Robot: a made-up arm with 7 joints. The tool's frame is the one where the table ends. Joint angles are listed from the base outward.
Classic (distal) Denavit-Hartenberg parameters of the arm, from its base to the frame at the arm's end. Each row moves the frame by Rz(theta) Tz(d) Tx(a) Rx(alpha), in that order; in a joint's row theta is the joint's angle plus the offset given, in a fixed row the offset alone. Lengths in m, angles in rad.
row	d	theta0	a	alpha
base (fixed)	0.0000	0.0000	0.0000	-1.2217
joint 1	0.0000	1.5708	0.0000	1.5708
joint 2	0.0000	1.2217	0.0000	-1.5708
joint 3	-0.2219	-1.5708	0.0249	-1.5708
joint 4	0.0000	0.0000	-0.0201	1.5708
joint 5	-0.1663	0.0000	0.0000	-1.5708
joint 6	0.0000	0.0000	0.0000	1.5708
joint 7	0.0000	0.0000	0.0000	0.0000
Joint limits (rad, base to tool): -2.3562..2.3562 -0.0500..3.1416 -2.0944..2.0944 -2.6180..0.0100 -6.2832..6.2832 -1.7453..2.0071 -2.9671..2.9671
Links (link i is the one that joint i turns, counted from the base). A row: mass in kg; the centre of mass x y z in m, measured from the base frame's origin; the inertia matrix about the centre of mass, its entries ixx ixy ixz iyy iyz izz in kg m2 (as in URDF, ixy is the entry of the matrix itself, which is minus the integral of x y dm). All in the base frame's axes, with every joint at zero. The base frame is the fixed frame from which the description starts. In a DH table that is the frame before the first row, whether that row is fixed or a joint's. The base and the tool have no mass.
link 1: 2; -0.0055 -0.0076 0.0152; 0.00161 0 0 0.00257 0.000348 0.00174
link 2: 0.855; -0.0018 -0.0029 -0.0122; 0.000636 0 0 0.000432 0 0.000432
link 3: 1.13; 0.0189 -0.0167 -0.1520; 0.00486 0 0.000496 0.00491 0 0.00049
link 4: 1.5; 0.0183 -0.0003 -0.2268; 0.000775 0 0 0.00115 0 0.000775
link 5: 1.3; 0.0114 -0.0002 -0.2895; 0.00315 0 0 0.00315 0 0.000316
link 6: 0.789; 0.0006 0.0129 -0.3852; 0.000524 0 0 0.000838 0 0.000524
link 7: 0.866; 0.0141 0.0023 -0.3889; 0.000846 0 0 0.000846 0 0.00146
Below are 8 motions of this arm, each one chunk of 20 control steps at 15 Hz.
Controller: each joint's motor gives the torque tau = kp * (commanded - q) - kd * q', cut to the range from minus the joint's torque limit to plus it. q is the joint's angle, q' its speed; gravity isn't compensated. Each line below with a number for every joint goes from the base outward.
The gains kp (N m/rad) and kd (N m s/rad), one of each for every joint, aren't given. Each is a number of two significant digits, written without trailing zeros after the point. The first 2 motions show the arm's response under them.
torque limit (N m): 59 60 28 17 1.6 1.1 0.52
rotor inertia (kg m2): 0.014 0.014 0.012 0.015 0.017 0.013 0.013
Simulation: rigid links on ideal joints. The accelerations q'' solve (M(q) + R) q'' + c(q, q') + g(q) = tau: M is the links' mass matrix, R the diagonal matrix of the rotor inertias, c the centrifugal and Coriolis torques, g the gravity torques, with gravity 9.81 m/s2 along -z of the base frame. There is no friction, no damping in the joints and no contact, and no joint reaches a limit. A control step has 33 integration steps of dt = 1/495 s. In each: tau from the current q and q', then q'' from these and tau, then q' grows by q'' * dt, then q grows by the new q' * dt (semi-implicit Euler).
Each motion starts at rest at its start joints. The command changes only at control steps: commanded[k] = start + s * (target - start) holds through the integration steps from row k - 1 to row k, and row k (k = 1, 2, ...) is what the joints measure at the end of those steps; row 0 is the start. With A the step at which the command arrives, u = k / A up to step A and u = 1 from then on. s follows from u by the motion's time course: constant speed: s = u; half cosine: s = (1 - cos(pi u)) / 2; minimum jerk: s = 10 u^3 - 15 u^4 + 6 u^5; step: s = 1 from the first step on.
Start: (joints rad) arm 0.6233 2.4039 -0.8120 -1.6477 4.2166 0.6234 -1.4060
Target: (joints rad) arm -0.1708 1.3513 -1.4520 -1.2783 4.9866 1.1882 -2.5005
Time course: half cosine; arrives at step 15
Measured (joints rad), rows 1 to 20:
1: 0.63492 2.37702 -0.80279 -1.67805 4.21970 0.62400 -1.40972
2: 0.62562 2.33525 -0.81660 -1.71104 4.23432 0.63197 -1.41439
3: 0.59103 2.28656 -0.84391 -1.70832 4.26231 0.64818 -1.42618
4: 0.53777 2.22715 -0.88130 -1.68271 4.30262 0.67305 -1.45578
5: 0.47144 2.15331 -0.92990 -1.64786 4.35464 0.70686 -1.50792
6: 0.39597 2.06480 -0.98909 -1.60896 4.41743 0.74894 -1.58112
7: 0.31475 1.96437 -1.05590 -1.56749 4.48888 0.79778 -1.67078
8: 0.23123 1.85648 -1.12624 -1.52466 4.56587 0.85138 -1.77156
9: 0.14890 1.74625 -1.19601 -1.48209 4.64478 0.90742 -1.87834
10: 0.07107 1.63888 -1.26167 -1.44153 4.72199 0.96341 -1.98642
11: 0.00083 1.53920 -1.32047 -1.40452 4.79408 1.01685 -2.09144
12: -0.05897 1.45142 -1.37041 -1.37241 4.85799 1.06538 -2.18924
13: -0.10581 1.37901 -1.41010 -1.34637 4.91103 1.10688 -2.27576
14: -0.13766 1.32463 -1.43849 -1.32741 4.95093 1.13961 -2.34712
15: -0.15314 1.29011 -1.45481 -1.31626 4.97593 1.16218 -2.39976
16: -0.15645 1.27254 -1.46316 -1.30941 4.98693 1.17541 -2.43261
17: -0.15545 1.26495 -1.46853 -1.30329 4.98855 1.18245 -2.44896
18: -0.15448 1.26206 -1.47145 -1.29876 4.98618 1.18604 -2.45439
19: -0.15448 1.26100 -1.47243 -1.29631 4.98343 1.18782 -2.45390
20: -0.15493 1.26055 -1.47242 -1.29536 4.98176 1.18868 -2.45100
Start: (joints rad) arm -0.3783 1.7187 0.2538 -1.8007 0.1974 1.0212 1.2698
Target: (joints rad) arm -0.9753 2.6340 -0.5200 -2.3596 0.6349 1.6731 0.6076
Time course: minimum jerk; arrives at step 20
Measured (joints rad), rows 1 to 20:
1: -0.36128 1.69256 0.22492 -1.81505 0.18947 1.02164 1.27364
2: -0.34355 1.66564 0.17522 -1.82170 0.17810 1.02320 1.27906
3: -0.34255 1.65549 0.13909 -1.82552 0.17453 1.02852 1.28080
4: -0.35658 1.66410 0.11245 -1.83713 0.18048 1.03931 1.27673
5: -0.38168 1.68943 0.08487 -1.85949 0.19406 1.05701 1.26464
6: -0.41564 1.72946 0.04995 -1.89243 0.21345 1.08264 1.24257
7: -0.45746 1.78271 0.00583 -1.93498 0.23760 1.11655 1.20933
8: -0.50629 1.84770 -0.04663 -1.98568 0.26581 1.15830 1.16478
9: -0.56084 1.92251 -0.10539 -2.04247 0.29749 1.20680 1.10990
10: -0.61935 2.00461 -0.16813 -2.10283 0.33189 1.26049 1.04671
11: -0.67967 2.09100 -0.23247 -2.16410 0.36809 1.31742 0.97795
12: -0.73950 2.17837 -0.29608 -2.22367 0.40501 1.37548 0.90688
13: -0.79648 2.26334 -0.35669 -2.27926 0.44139 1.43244 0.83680
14: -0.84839 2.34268 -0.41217 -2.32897 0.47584 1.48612 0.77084
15: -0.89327 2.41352 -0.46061 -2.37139 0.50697 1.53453 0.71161
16: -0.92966 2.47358 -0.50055 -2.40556 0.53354 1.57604 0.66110
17: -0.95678 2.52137 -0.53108 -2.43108 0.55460 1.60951 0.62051
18: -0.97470 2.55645 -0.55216 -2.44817 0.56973 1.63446 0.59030
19: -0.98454 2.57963 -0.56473 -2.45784 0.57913 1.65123 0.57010
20: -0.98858 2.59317 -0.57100 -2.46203 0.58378 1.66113 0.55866
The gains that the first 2 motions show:
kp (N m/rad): 110 120 42 29 2.9 3.3 1.2
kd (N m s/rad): 6.5 14 3.8 2.2 0.3 0.45 0.17
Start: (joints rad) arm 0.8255 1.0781 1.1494 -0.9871 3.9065 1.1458 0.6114
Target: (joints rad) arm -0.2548 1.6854 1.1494 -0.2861 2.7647 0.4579 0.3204
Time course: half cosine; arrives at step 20
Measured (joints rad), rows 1 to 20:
1: 0.79699 1.05433 1.11676 -0.97035 3.90084 1.14655 0.61120
2: 0.76818 1.02803 1.08231 -0.93341 3.87992 1.13992 0.61202
3: 0.74052 1.01756 1.06893 -0.89696 3.84546 1.12608 0.60925
4: 0.70336 1.02314 1.06676 -0.86455 3.80306 1.10681 0.60142
5: 0.65449 1.04069 1.06834 -0.83196 3.75491 1.08210 0.58990
6: 0.59607 1.06632 1.07116 -0.79438 3.69997 1.05150 0.57616
7: 0.53041 1.09743 1.07480 -0.74965 3.63660 1.01496 0.56066
8: 0.45909 1.13251 1.07922 -0.69830 3.56439 0.97299 0.54332
9: 0.38348 1.17068 1.08434 -0.64218 3.48459 0.92653 0.52408
10: 0.30518 1.21125 1.09003 -0.58340 3.39956 0.87679 0.50322
11: 0.22601 1.25349 1.09614 -0.52382 3.31198 0.82507 0.48130
12: 0.14788 1.29655 1.10248 -0.46503 3.22439 0.77270 0.45898
13: 0.07265 1.33946 1.10877 -0.40850 3.13903 0.72098 0.43692
14: 0.00215 1.38120 1.11476 -0.35557 3.05792 0.67119 0.41570
15: -0.06192 1.42068 1.12022 -0.30749 2.98295 0.62456 0.39584
16: -0.11797 1.45683 1.12499 -0.26538 2.91588 0.58222 0.37780
17: -0.16456 1.48861 1.12897 -0.23018 2.85833 0.54521 0.36196
18: -0.20047 1.51505 1.13213 -0.20266 2.81177 0.51445 0.34869
19: -0.22470 1.53530 1.13450 -0.18338 2.77741 0.49068 0.33831
20: -0.23652 1.54867 1.13614 -0.17273 2.75621 0.47450 0.33111

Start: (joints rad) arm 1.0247 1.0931 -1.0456 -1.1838 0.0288 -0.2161 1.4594
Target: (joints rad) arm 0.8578 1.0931 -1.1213 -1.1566 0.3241 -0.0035 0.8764
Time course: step
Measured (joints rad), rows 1 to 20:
1: 0.91044 1.06986 -1.10195 -1.15681 0.11143 -0.15796 1.38582
2: 0.80355 1.04732 -1.08116 -1.18576 0.22756 -0.09263 1.22550
3: 0.76195 1.03505 -1.06393 -1.20785 0.29771 -0.05460 1.06274
4: 0.76823 1.02955 -1.06884 -1.20584 0.32394 -0.03295 0.94082
5: 0.78730 1.02735 -1.08325 -1.19390 0.32885 -0.01910 0.86972
6: 0.79848 1.02671 -1.09364 -1.18556 0.32728 -0.01013 0.83991
7: 0.79912 1.02665 -1.09632 -1.18346 0.32488 -0.00499 0.83586
8: 0.79516 1.02671 -1.09443 -1.18467 0.32311 -0.00258 0.84402
9: 0.79193 1.02676 -1.09202 -1.18617 0.32217 -0.00176 0.85537
10: 0.79106 1.02677 -1.09098 -1.18674 0.32195 -0.00162 0.86526
11: 0.79168 1.02676 -1.09114 -1.18655 0.32221 -0.00167 0.87204
12: 0.79247 1.02674 -1.09167 -1.18620 0.32264 -0.00172 0.87578
13: 0.79281 1.02673 -1.09200 -1.18601 0.32295 -0.00175 0.87723
14: 0.79276 1.02672 -1.09204 -1.18603 0.32303 -0.00178 0.87726
15: 0.79259 1.02672 -1.09195 -1.18611 0.32294 -0.00181 0.87663
16: 0.79248 1.02672 -1.09186 -1.18617 0.32279 -0.00183 0.87584
17: 0.79246 1.02672 -1.09183 -1.18619 0.32267 -0.00183 0.87517
18: 0.79250 1.02672 -1.09185 -1.18617 0.32261 -0.00183 0.87473
19: 0.79253 1.02672 -1.09187 -1.18615 0.32260 -0.00182 0.87450
20: 0.79253 1.02672 -1.09188 -1.18615 0.32262 -0.00181 0.87444

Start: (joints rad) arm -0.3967 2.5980 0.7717 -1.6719 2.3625 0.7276 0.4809
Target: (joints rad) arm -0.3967 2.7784 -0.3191 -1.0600 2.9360 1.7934 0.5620
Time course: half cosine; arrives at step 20
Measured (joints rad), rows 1 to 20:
1: -0.40399 2.58813 0.76435 -1.71605 2.36436 0.72711 0.48275
2: -0.40354 2.58468 0.74912 -1.74612 2.37249 0.73373 0.48378
3: -0.40147 2.58526 0.72294 -1.74721 2.38661 0.75045 0.48415
4: -0.40029 2.58815 0.68569 -1.72923 2.40625 0.77749 0.48574
5: -0.39939 2.59316 0.63745 -1.70042 2.43142 0.81508 0.48935
6: -0.39804 2.60003 0.57852 -1.66499 2.46239 0.86311 0.49502
7: -0.39607 2.60835 0.50983 -1.62472 2.49918 0.92086 0.50254
8: -0.39375 2.61766 0.43299 -1.58058 2.54120 0.98708 0.51164
9: -0.39144 2.62759 0.35006 -1.53345 2.58731 1.06013 0.52196
10: -0.38946 2.63786 0.26328 -1.48437 2.63604 1.13817 0.53306
11: -0.38806 2.64823 0.17501 -1.43451 2.68581 1.21919 0.54444
12: -0.38736 2.65854 0.08755 -1.38508 2.73511 1.30118 0.55559
13: -0.38742 2.66865 0.00315 -1.33726 2.78258 1.38207 0.56606
14: -0.38817 2.67842 -0.07611 -1.29222 2.82703 1.45987 0.57550
15: -0.38947 2.68771 -0.14836 -1.25104 2.86742 1.53267 0.58369
16: -0.39112 2.69631 -0.21192 -1.21470 2.90293 1.59871 0.59050
17: -0.39290 2.70399 -0.26541 -1.18411 2.93286 1.65639 0.59593
18: -0.39462 2.71049 -0.30767 -1.16001 2.95668 1.70431 0.60001
19: -0.39608 2.71555 -0.33784 -1.14302 2.97398 1.74134 0.60283
20: -0.39717 2.71892 -0.35531 -1.13359 2.98449 1.76657 0.60449

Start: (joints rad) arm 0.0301 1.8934 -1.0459 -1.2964 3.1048 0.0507 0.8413
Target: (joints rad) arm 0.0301 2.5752 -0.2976 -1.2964 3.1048 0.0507 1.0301
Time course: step
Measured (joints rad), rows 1 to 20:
1: 0.08739 2.06418 -0.77644 -1.40277 3.14127 0.05307 0.89575
2: 0.05526 2.25950 -0.51899 -1.37586 3.16525 0.05449 0.97398
3: 0.04039 2.39015 -0.39084 -1.34482 3.15365 0.04922 1.02468
4: 0.04372 2.45613 -0.34579 -1.35299 3.13863 0.04507 1.05153
5: 0.05493 2.48291 -0.33919 -1.37570 3.13742 0.04417 1.06694
6: 0.06412 2.49164 -0.34491 -1.39362 3.14728 0.04491 1.07803
7: 0.06852 2.49414 -0.35106 -1.40230 3.15941 0.04574 1.08674
8: 0.06967 2.49520 -0.35447 -1.40467 3.16788 0.04610 1.09279
9: 0.06955 2.49607 -0.35571 -1.40448 3.17141 0.04609 1.09597
10: 0.06925 2.49680 -0.35594 -1.40386 3.17154 0.04597 1.09673
11: 0.06910 2.49730 -0.35591 -1.40352 3.17028 0.04585 1.09600
12: 0.06907 2.49758 -0.35589 -1.40344 3.16901 0.04579 1.09470
13: 0.06910 2.49771 -0.35590 -1.40348 3.16825 0.04576 1.09347
14: 0.06913 2.49777 -0.35593 -1.40354 3.16799 0.04576 1.09260
15: 0.06914 2.49779 -0.35595 -1.40358 3.16802 0.04576 1.09215
16: 0.06915 2.49780 -0.35596 -1.40360 3.16815 0.04576 1.09201
17: 0.06915 2.49781 -0.35597 -1.40360 3.16827 0.04576 1.09206
18: 0.06915 2.49781 -0.35597 -1.40361 3.16835 0.04576 1.09219
19: 0.06915 2.49781 -0.35597 -1.40361 3.16838 0.04576 1.09231
20: 0.06915 2.49781 -0.35597 -1.40361 3.16838 0.04576 1.09240

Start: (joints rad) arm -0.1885 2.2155 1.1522 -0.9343 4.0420 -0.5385 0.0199
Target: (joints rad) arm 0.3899 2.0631 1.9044 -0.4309 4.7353 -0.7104 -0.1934
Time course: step
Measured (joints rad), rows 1 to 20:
1: 0.19784 2.17406 1.56356 -0.71749 4.21328 -0.58118 -0.02511
2: 0.36697 2.08813 1.70433 -0.49319 4.47926 -0.63981 -0.08694
3: 0.39260 2.01492 1.80023 -0.35349 4.64686 -0.67966 -0.15301
4: 0.39504 1.97325 1.85140 -0.29889 4.72401 -0.69893 -0.20411
5: 0.39509 1.95746 1.87522 -0.29268 4.74135 -0.70750 -0.23673
6: 0.39509 1.95532 1.88594 -0.30388 4.73183 -0.71131 -0.25348
7: 0.39529 1.95775 1.89062 -0.31562 4.71730 -0.71301 -0.25896
8: 0.39552 1.96033 1.89265 -0.32263 4.70706 -0.71375 -0.25790
9: 0.39568 1.96180 1.89357 -0.32534 4.70246 -0.71407 -0.25407
10: 0.39575 1.96230 1.89403 -0.32569 4.70164 -0.71421 -0.24988
11: 0.39577 1.96230 1.89428 -0.32523 4.70242 -0.71429 -0.24658
12: 0.39576 1.96216 1.89442 -0.32475 4.70343 -0.71433 -0.24450
13: 0.39575 1.96204 1.89450 -0.32448 4.70410 -0.71436 -0.24352
14: 0.39574 1.96197 1.89453 -0.32438 4.70437 -0.71438 -0.24330
15: 0.39574 1.96195 1.89454 -0.32437 4.70438 -0.71439 -0.24348
16: 0.39574 1.96195 1.89455 -0.32440 4.70429 -0.71439 -0.24381
17: 0.39574 1.96196 1.89455 -0.32442 4.70420 -0.71439 -0.24412
18: 0.39574 1.96196 1.89455 -0.32443 4.70414 -0.71439 -0.24435
19: 0.39574 1.96196 1.89455 -0.32443 4.70412 -0.71439 -0.24448
20: 0.39574 1.96196 1.89455 -0.32443 4.70411 -0.71439 -0.24453

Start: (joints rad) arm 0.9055 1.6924 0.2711 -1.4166 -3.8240 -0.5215 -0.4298
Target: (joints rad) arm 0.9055 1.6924 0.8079 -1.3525 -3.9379 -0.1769 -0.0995
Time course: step
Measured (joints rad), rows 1 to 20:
1: 0.92314 1.65187 0.47550 -1.41462 -3.84040 -0.42509 -0.38090
2: 0.91549 1.64620 0.61122 -1.39494 -3.86569 -0.31886 -0.27766
3: 0.91441 1.64360 0.67230 -1.38733 -3.88642 -0.25357 -0.17850
4: 0.91687 1.63861 0.69269 -1.38379 -3.89423 -0.21809 -0.10541
5: 0.91892 1.63353 0.69771 -1.38107 -3.89189 -0.19970 -0.06033
6: 0.91972 1.62994 0.69864 -1.37948 -3.88588 -0.19045 -0.03758
7: 0.91976 1.62794 0.69897 -1.37903 -3.88087 -0.18587 -0.02986
8: 0.91956 1.62703 0.69932 -1.37917 -3.87843 -0.18362 -0.03072
9: 0.91938 1.62667 0.69965 -1.37942 -3.87814 -0.18251 -0.03537
10: 0.91929 1.62655 0.69987 -1.37959 -3.87893 -0.18196 -0.04074
11: 0.91925 1.62650 0.69999 -1.37965 -3.87993 -0.18169 -0.04526
12: 0.91924 1.62647 0.70004 -1.37967 -3.88067 -0.18156 -0.04835
13: 0.91924 1.62645 0.70006 -1.37966 -3.88105 -0.18150 -0.05008
14: 0.91924 1.62644 0.70006 -1.37965 -3.88114 -0.18147 -0.05077
15: 0.91924 1.62643 0.70006 -1.37965 -3.88109 -0.18146 -0.05082
16: 0.91924 1.62642 0.70006 -1.37965 -3.88099 -0.18146 -0.05055
17: 0.91924 1.62642 0.70006 -1.37965 -3.88090 -0.18145 -0.05021
18: 0.91924 1.62642 0.70006 -1.37965 -3.88084 -0.18145 -0.04990
19: 0.91923 1.62642 0.70006 -1.37965 -3.88081 -0.18145 -0.04969
20: 0.91923 1.62641 0.70006 -1.37965 -3.88080 -0.18145 -0.04957

